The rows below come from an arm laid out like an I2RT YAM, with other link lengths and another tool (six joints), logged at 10 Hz.
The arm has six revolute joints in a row. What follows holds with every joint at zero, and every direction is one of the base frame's.
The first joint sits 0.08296 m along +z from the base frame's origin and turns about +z.
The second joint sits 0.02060 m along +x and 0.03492 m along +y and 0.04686 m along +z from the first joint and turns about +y.
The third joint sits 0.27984 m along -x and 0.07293 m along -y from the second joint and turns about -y.
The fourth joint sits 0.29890 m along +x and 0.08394 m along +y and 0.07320 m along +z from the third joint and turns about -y.
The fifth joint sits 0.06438 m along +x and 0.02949 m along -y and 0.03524 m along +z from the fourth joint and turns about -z.
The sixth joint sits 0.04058 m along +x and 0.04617 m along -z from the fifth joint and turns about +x.
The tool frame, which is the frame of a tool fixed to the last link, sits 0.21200 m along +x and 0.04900 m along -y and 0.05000 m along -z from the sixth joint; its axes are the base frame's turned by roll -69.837, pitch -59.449 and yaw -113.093 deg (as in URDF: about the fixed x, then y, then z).
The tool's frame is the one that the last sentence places.
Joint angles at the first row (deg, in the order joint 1, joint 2, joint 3, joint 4, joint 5, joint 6):
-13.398, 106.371, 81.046, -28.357, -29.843, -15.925
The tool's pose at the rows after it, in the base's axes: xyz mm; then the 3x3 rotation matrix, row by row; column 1 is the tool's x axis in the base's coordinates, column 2 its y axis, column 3 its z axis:
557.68, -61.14, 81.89; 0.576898, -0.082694, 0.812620; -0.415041, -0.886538, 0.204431; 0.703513, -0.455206, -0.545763
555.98, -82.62, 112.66; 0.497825, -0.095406, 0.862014; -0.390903, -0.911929, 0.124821; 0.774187, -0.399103, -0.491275
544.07, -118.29, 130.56; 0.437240, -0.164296, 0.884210; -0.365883, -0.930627, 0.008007; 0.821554, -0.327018, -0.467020
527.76, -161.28, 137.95; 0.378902, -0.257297, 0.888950; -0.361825, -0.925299, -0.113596; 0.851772, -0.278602, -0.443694
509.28, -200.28, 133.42; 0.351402, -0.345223, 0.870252; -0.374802, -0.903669, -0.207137; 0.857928, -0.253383, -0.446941
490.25, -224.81, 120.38; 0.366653, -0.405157, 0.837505; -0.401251, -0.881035, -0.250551; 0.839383, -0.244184, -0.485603
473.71, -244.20, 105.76; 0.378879, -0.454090, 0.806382; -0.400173, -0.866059, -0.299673; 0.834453, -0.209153, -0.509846
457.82, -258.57, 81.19; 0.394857, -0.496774, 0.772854; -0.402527, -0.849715, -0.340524; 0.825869, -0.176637, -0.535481
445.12, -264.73, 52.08; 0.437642, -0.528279, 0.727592; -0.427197, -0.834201, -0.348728; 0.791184, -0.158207, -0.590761
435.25, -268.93, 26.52; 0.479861, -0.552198, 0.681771; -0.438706, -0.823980, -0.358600; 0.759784, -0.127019, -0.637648
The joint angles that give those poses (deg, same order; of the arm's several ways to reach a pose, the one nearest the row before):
-13.534, 101.483, 77.659, -24.730, -25.763, -16.608
-13.976, 96.277, 74.606, -21.613, -21.985, -16.787
-15.213, 92.334, 71.977, -20.020, -16.407, -17.335
-17.860, 89.590, 68.994, -17.570, -11.930, -17.254
-21.127, 88.863, 67.330, -16.580, -9.351, -17.133
-24.009, 89.475, 67.241, -18.372, -8.799, -17.374
-25.524, 89.829, 65.641, -17.911, -6.600, -18.146
-26.592, 90.786, 62.796, -15.754, -4.425, -18.609
-27.319, 93.694, 62.549, -16.410, -3.396, -18.677
-27.355, 96.813, 62.705, -16.846, -1.639, -18.894

